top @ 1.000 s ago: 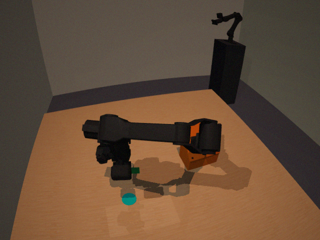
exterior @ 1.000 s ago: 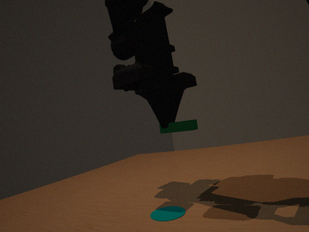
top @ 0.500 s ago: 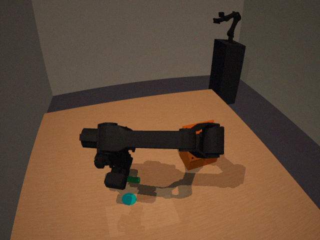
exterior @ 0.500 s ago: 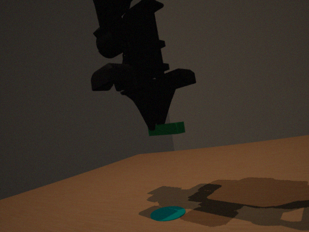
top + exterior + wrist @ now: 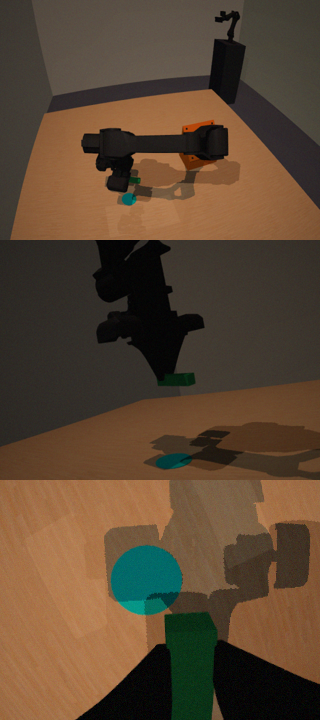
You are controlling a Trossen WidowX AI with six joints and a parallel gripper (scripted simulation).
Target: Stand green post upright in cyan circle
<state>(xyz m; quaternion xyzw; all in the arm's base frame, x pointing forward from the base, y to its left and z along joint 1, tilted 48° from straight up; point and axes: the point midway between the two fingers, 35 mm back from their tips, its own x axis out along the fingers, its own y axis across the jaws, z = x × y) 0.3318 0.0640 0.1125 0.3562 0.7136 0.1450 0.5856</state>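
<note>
Now: the cyan circle 13 cm below my gripper tip and 1 cm to the left of it. Also, from my gripper tip: green post: 2 cm behind, 1 cm to the left.
</note>
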